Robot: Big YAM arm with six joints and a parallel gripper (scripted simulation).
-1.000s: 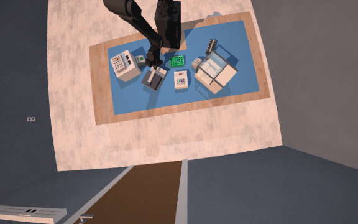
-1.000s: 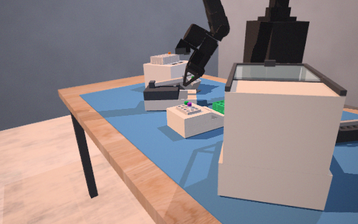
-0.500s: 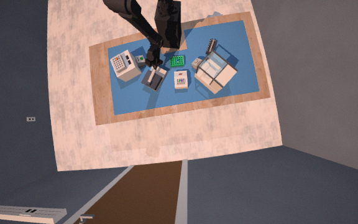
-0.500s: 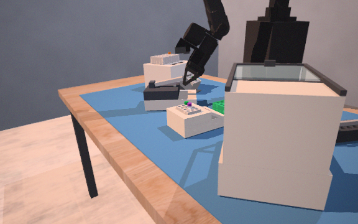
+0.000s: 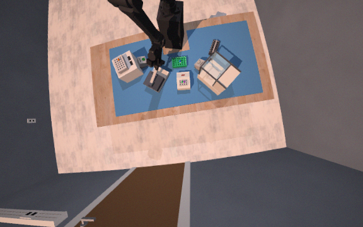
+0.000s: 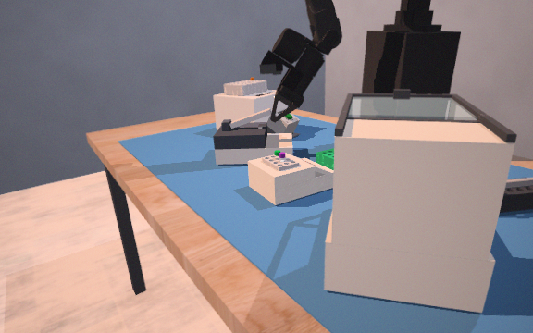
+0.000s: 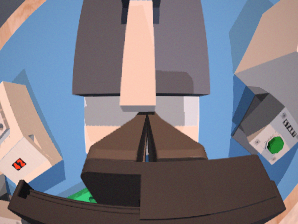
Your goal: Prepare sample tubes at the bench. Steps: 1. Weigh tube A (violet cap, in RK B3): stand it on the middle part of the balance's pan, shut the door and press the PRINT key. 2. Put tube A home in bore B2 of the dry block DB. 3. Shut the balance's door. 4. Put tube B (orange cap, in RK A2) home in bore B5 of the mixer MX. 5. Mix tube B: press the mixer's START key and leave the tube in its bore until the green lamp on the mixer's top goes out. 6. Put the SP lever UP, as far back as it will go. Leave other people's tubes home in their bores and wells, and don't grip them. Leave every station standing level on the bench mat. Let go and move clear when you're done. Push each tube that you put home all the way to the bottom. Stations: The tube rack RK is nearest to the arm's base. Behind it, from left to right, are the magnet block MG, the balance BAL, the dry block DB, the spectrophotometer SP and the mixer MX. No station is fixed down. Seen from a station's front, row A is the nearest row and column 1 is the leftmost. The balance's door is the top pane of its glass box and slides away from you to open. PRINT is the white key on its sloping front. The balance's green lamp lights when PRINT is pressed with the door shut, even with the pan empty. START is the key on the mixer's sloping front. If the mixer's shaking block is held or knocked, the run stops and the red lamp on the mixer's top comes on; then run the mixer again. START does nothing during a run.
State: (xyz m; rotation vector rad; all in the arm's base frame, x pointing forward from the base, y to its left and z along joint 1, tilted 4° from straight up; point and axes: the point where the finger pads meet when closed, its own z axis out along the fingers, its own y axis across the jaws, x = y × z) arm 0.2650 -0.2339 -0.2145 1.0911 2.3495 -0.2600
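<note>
Right now the spectrophotometer lever is 5 cm ahead of my hand and 4 cm to the right of it. Round my hand: rack: 4 cm behind, 20 cm to the left, 9 cm below; blue-capped tube: 3 cm behind, 21 cm to the left, 7 cm below; mixer's start key: 16 cm behind, 9 cm to the right, 3 cm below.
</note>
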